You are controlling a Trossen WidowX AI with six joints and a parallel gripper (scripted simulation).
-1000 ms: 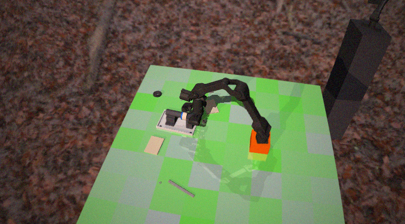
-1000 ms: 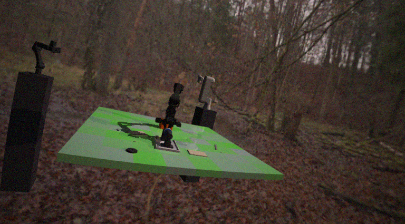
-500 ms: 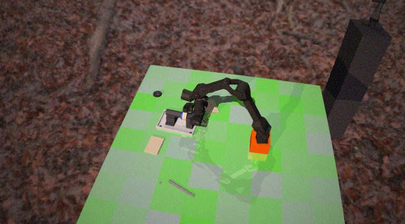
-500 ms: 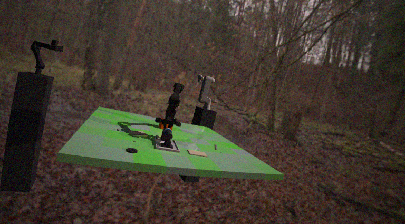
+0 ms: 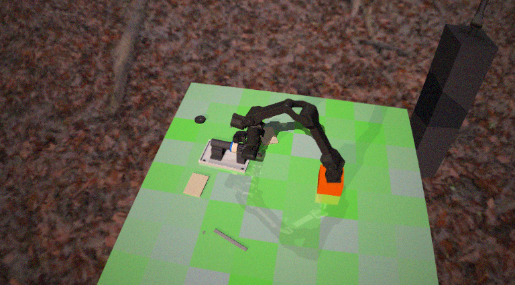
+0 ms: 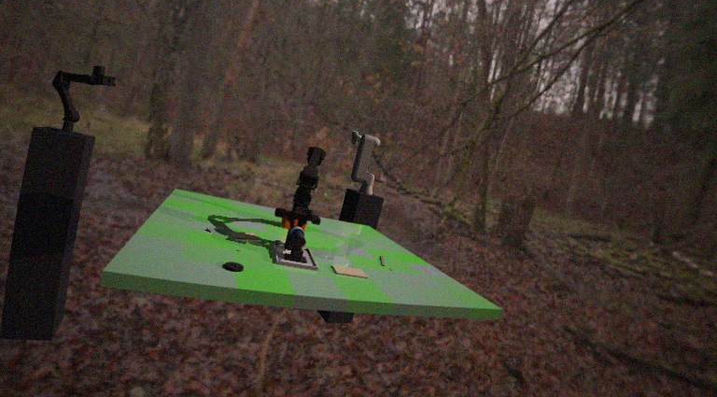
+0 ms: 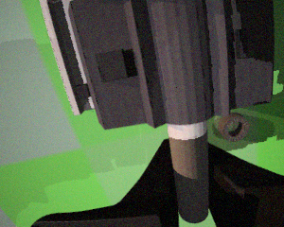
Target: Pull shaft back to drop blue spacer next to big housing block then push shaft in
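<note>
Right now the tan spacer is 80 mm ahead of my gripper tip, 30 mm above it and 20 mm to the right of it. The rest, counted from my gripper tip: grey bar 420 mm to the left, 80 mm ahead, 40 mm below; blue spacer 100 mm ahead, 30 mm above, 20 mm to the right; black disc 300 mm ahead, 280 mm to the right, 40 mm below.
</note>
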